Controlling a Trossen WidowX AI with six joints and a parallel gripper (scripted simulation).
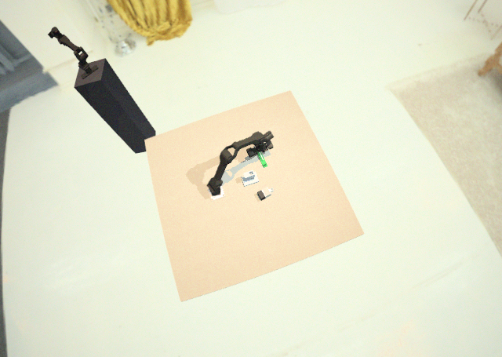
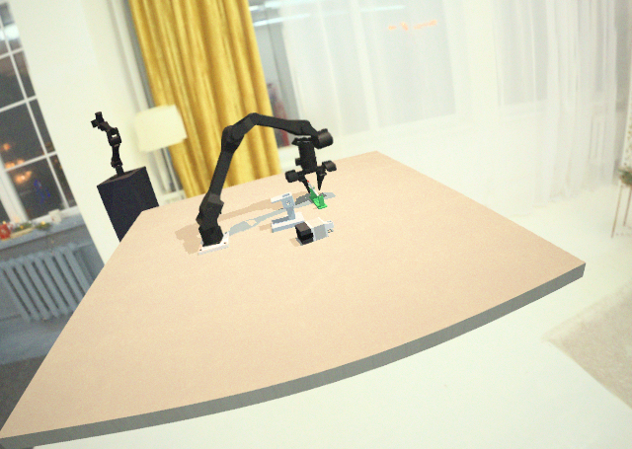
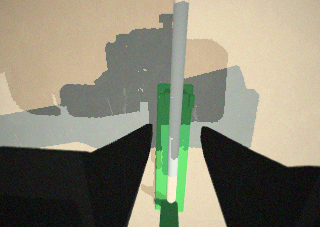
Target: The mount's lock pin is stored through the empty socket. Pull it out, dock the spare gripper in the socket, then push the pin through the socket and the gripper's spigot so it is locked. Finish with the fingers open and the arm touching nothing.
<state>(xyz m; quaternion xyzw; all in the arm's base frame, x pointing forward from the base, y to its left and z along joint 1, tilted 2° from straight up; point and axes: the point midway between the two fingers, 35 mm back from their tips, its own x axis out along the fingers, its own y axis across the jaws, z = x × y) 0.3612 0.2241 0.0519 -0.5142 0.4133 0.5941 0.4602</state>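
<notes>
My gripper tip is 40 mm to the left of the green cradle, 10 mm short of it and 10 mm above it. Round my gripper tip: spare gripper 310 mm to the right, 10 mm below, 10 mm behind; grey mount 180 mm to the right, 100 mm behind, 20 mm above.
</notes>
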